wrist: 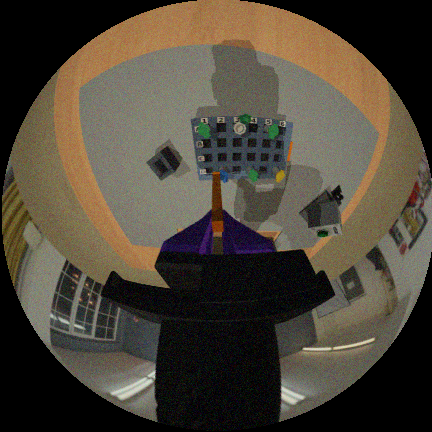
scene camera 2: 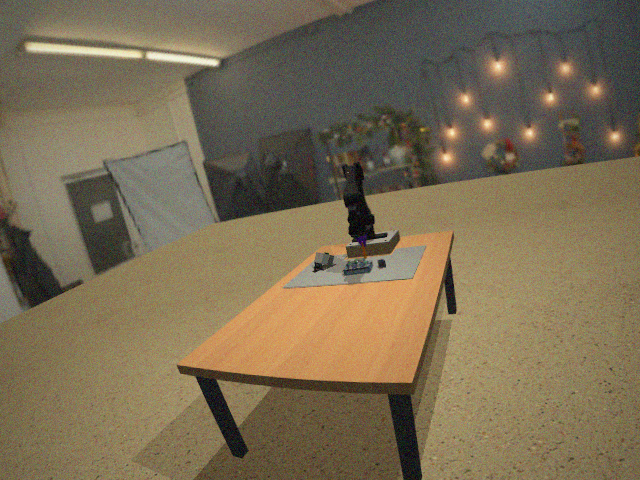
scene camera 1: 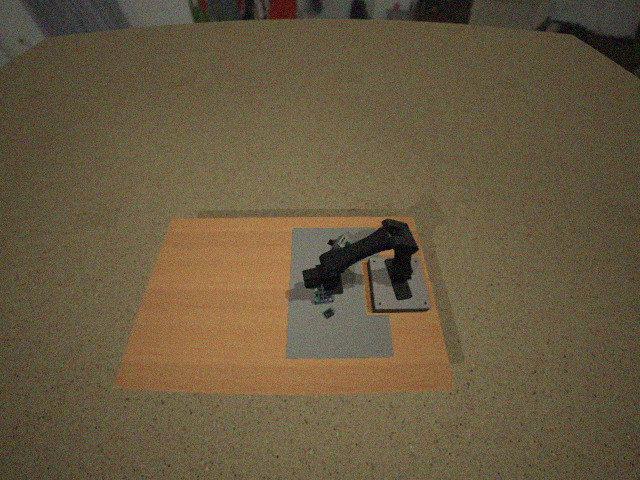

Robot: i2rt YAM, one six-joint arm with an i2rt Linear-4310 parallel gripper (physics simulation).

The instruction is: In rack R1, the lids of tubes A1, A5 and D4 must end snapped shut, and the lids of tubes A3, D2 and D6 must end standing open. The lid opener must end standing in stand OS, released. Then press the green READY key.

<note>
My gripper (wrist: 217,214) grips an orange-handled tool. Further things: a grey box with green button (wrist: 323,217) and a grey mat (scene camera 2: 402,264).
The grey mat shows as well in the wrist view (wrist: 129,112).
</note>
